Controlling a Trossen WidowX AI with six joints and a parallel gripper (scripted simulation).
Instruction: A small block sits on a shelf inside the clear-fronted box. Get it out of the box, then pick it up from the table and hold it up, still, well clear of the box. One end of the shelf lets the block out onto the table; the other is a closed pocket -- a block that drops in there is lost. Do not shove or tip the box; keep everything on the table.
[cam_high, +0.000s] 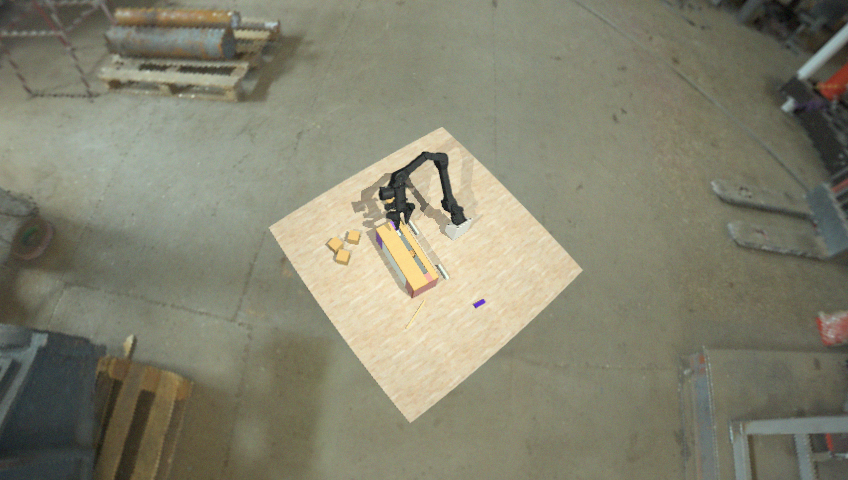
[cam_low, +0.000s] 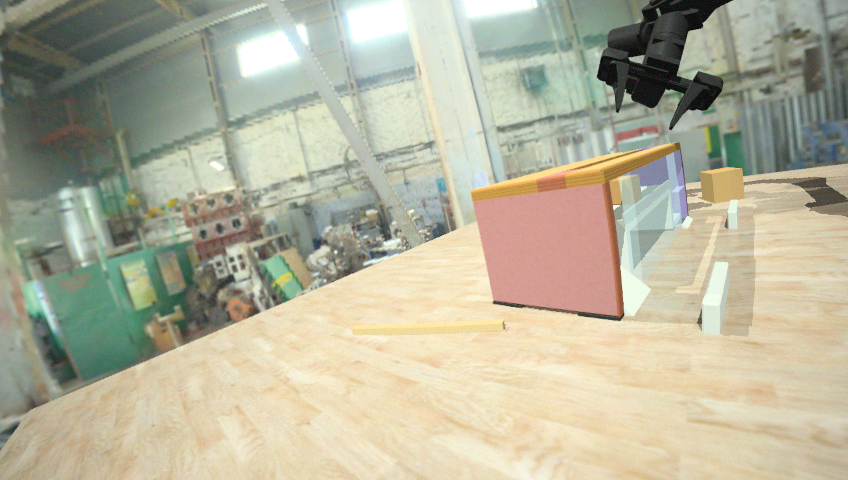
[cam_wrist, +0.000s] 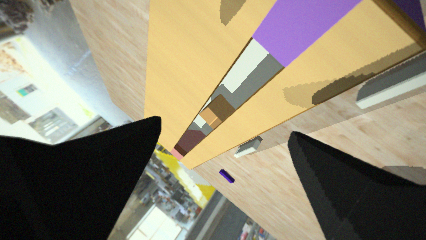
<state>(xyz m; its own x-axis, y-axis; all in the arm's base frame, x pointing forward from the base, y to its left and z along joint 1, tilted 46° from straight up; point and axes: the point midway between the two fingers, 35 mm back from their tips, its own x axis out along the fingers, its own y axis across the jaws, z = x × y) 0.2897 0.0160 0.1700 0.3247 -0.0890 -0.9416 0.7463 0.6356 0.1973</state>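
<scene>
Right now my gripper tip is 11 cm to the right of the box and 11 cm above it. The rest, counted from my gripper tip: thin wooden stick: 39 cm to the left, 17 cm below, 14 cm ahead; then purple piece: 51 cm to the left, 18 cm behind, 17 cm below; then tan block: 12 cm to the left, 9 cm below, 1 cm ahead.
</scene>
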